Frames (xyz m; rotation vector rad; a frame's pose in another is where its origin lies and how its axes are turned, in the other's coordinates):
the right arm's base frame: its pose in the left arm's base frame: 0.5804 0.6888 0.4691 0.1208 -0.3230 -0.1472
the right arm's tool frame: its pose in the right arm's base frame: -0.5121 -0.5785 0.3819 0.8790 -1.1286 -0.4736
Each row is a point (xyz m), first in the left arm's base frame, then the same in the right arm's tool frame.
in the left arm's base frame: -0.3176 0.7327 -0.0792
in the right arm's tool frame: -0.8574 -0.1875 0.2125
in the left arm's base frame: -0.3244 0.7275 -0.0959
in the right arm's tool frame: -0.8629 -0.2018 0.2233
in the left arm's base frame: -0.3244 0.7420 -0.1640
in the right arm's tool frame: -0.9128 -0.2494 0.2327
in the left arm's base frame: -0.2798 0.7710 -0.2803
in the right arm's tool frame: -0.9979 -0.3409 0.2053
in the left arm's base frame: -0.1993 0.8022 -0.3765
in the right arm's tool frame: -1.0707 -0.4248 0.1392
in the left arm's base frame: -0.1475 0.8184 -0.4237
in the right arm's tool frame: -1.1062 -0.4689 0.0948
